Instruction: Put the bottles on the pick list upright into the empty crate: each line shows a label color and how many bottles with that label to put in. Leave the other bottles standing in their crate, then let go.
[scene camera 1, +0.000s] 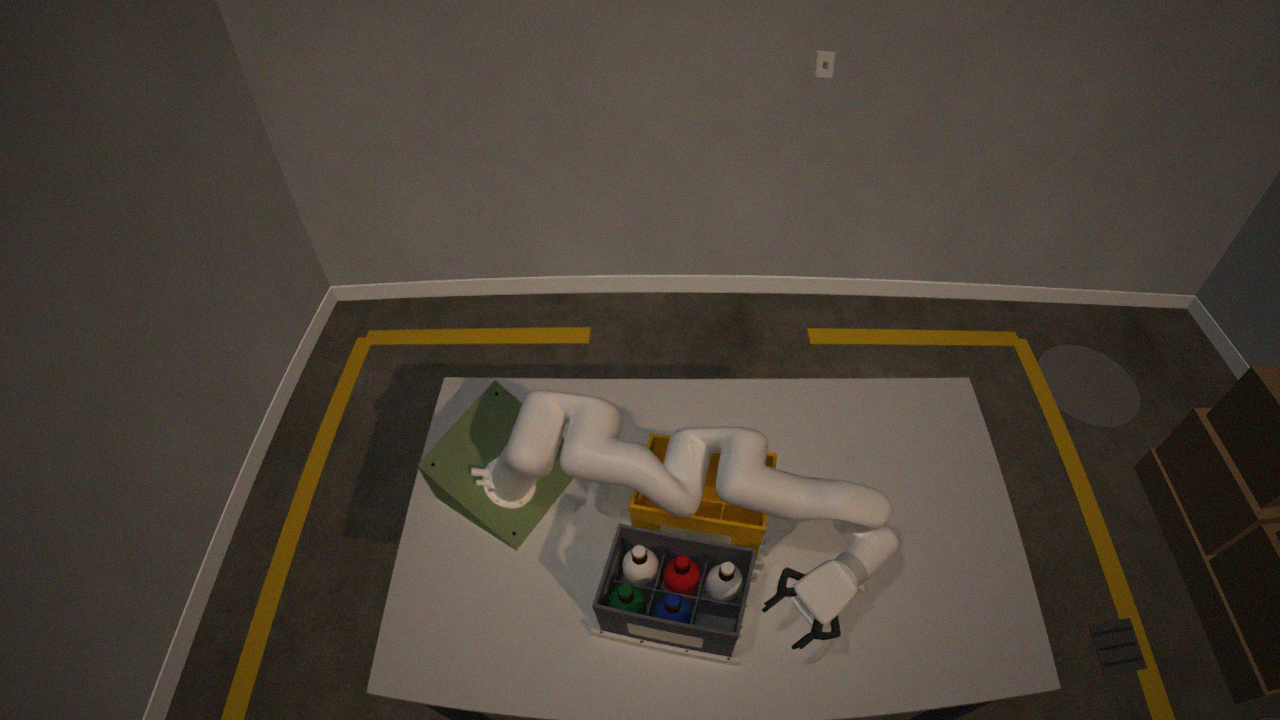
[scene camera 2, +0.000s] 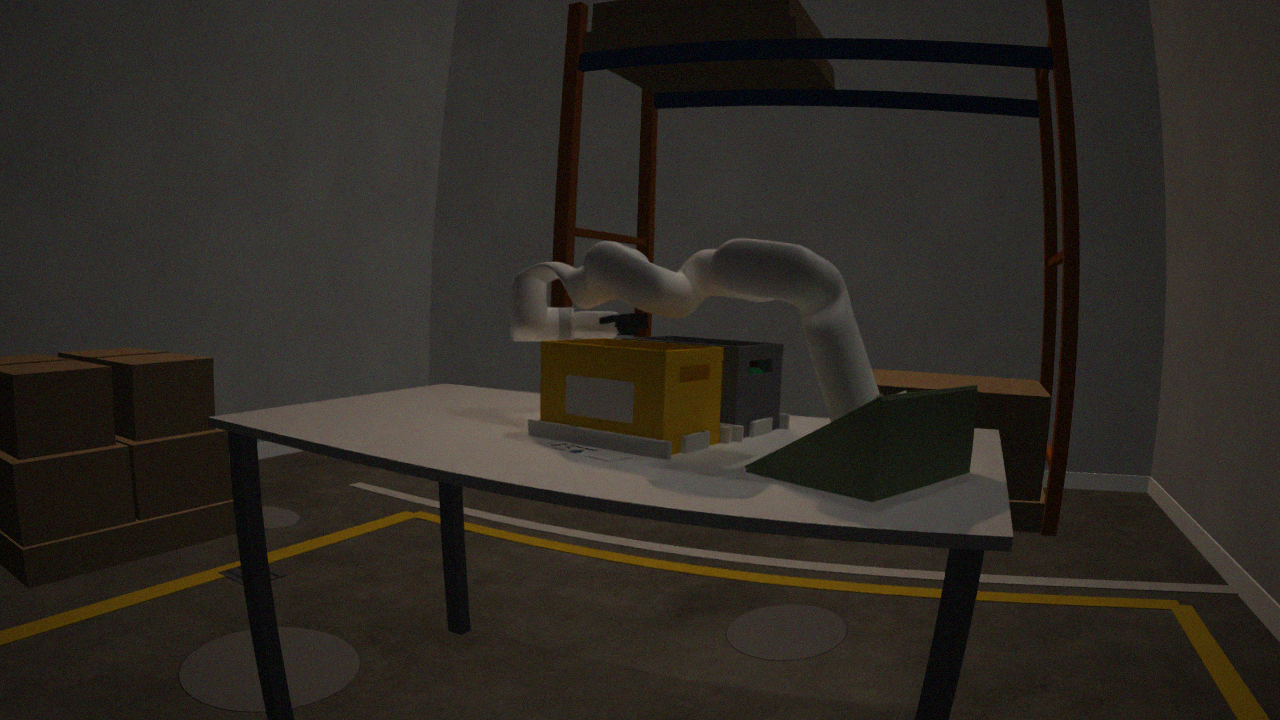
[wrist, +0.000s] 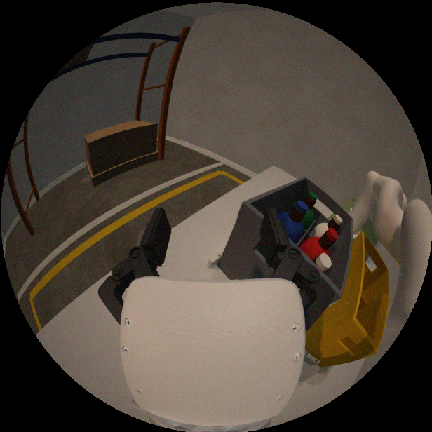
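Seen in the pictures: gripper, between the fingertips: (scene camera 1: 779, 628) (scene camera 2: 642, 324); arm's base, origin of its link: (scene camera 1: 508, 482).
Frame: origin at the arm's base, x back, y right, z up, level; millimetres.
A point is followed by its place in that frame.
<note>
The grey crate (scene camera 1: 720, 640) @[x -378, y 476, z 68 mm] (scene camera 2: 751, 394) @[x -210, y 260, z 21 mm] (wrist: 242, 240) holds upright bottles: white (scene camera 1: 639, 565) @[x -258, y 285, z 66 mm], red (scene camera 1: 681, 574) @[x -334, y 323, z 71 mm] (wrist: 314, 246) and another white (scene camera 1: 723, 582) @[x -411, y 357, z 66 mm] (wrist: 323, 262) in one row, green (scene camera 1: 626, 599) @[x -221, y 363, z 90 mm] (wrist: 307, 217) and blue (scene camera 1: 672, 608) @[x -302, y 400, z 93 mm] (wrist: 290, 225) in the other. The sixth compartment, beside blue, is empty. The yellow crate (scene camera 1: 698, 522) @[x -387, y 230, z 102 mm] (scene camera 2: 691, 411) @[x -300, y 81, z 8 mm] (wrist: 335, 340) shows no bottles; the arm hides part of it. My gripper (scene camera 1: 781, 627) @[x -476, y 499, z 136 mm] (scene camera 2: 623, 320) @[x -476, y 499, z 136 mm] (wrist: 214, 218) is open and empty, tilted nearly level, right of the grey crate in scene camera 1. A printed sheet (scene camera 2: 577, 447) @[x -483, y 19, z -57 mm] is too small to read.
The crates stand close together on the white table (scene camera 1: 930, 573) @[x -903, y 422, z -60 mm] (scene camera 2: 402, 416) @[x -922, y 181, z -60 mm], with low holder strips at their bases. The arm passes over the yellow crate from its green base (scene camera 1: 474, 447) @[x 67, y -75, z 54 mm] (scene camera 2: 921, 438) @[x 83, y -158, z 17 mm]. A rack (scene camera 2: 565, 170) and cardboard boxes (scene camera 2: 165, 394) stand beyond the table.
</note>
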